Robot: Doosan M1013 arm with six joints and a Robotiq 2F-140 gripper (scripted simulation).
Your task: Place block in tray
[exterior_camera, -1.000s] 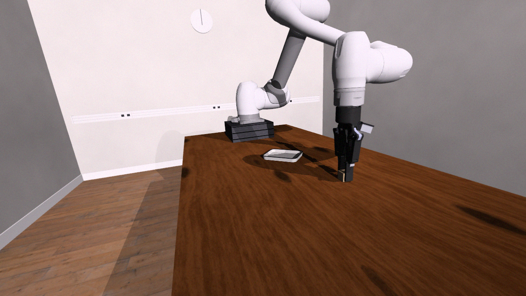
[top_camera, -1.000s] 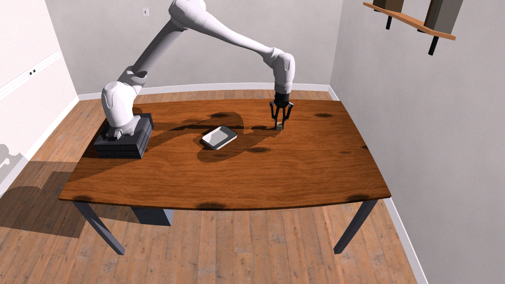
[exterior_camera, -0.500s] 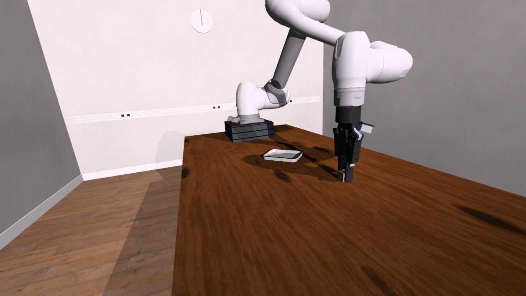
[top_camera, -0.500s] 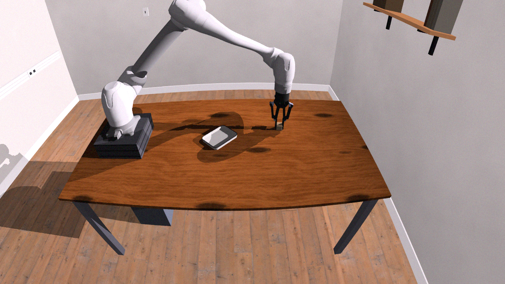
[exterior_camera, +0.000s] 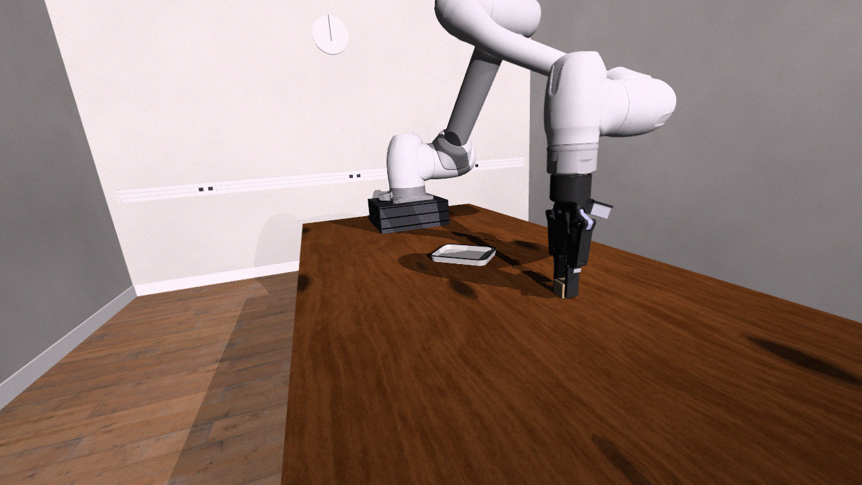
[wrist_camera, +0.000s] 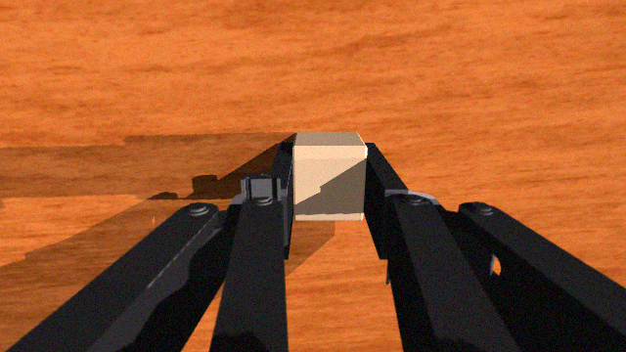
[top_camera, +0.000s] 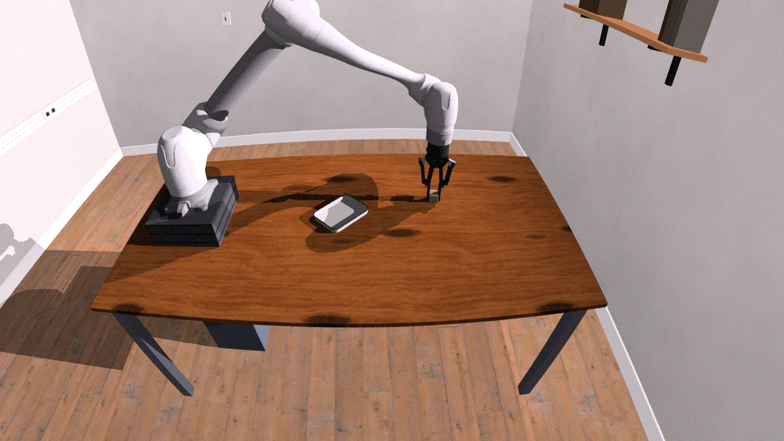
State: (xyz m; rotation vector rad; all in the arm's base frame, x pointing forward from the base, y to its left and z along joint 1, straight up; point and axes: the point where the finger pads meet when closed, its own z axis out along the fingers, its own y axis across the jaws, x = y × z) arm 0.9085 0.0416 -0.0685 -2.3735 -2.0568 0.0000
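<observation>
Now: hand 34 cm past the white tray, 7 cm to the left of it and 2 cm above it. From my hand the other things lie so: tan block 2 cm below.
</observation>
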